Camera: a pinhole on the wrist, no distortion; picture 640 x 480 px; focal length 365.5 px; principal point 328.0 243.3 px. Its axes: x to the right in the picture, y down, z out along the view. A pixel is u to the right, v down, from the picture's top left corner.
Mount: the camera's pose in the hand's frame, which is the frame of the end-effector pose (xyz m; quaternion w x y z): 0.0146 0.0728 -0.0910 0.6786 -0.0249 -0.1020 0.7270
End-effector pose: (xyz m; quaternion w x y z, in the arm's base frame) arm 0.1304 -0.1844 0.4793 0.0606 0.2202 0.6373 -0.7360
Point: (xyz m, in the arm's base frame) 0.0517 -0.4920 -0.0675
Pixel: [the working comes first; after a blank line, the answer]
In the camera's frame: 0.4679 -0.3039 0.2602

outside the picture
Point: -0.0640 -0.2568 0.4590
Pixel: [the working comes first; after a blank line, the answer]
In the camera's frame: -0.1030 -0.1821 0.1885

outside the picture
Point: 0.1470 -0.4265 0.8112
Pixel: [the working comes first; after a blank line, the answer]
In the camera's frame: -0.2707 0.1603 0.4166

91 384
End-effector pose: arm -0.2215 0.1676 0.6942 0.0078 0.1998 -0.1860 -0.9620
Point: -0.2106 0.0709 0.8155
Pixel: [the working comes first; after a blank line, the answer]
In the camera's frame: 0.0806 0.0293 0.1562

517 312
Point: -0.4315 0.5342 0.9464
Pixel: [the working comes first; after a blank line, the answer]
In the camera's frame: -0.2589 -0.1248 0.5325

150 158
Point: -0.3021 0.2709 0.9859
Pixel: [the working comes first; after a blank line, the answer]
In the camera's frame: -0.0120 -0.0109 0.4155

317 234
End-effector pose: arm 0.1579 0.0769 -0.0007 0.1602 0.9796 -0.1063 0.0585
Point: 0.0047 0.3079 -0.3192
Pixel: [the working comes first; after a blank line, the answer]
In the camera's frame: -0.2943 0.2148 0.3808

46 449
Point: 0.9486 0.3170 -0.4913
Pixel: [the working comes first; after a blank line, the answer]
In the camera's frame: -0.6117 -0.6845 0.4870

outside the picture
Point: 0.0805 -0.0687 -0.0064
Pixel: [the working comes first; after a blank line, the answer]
In the camera's frame: 0.0962 0.0322 0.1367

585 329
